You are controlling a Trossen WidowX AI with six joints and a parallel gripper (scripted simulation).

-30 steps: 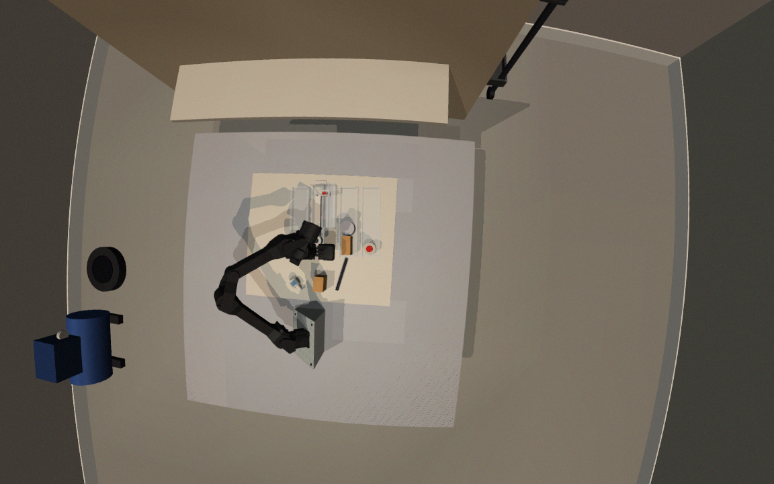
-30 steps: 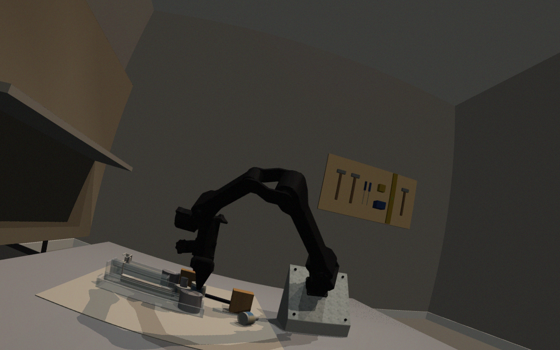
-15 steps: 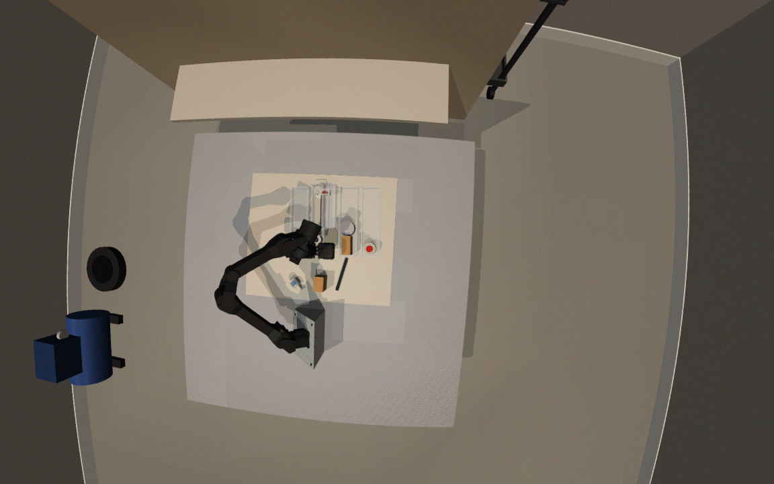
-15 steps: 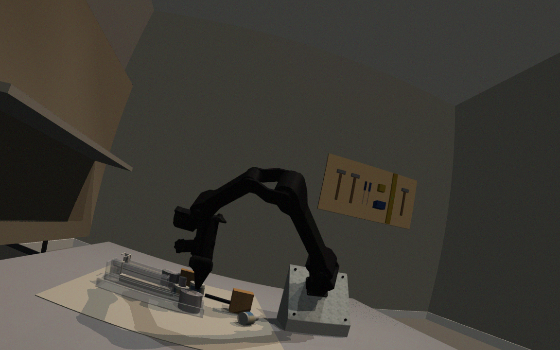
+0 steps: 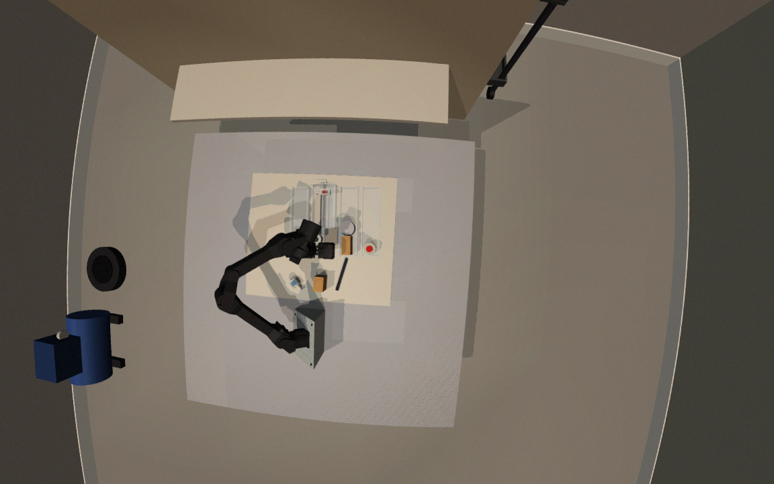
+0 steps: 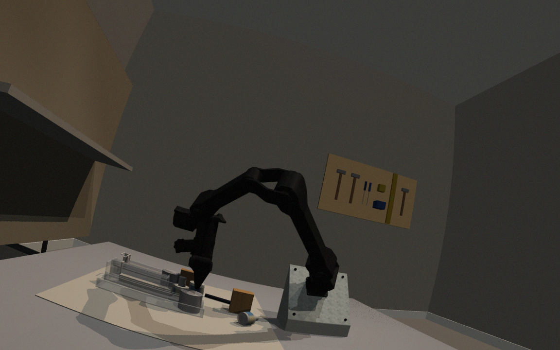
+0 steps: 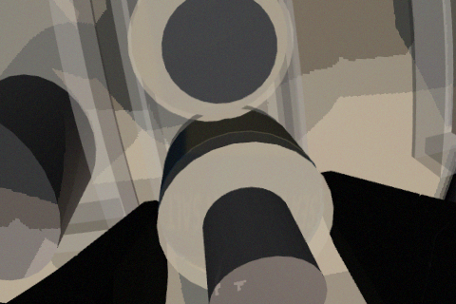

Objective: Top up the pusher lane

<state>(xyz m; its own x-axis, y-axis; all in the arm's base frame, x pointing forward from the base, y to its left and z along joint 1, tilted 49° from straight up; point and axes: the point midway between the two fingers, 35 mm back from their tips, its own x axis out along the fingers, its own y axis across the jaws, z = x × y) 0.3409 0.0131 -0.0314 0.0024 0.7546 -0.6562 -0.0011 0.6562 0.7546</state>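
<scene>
Right now my gripper tip is 100 mm to the left of the black rod, 100 mm past it and 50 mm above it. The rest, counted from my gripper tip: grey pusher plate: 150 mm ahead, 30 mm to the right.
</scene>
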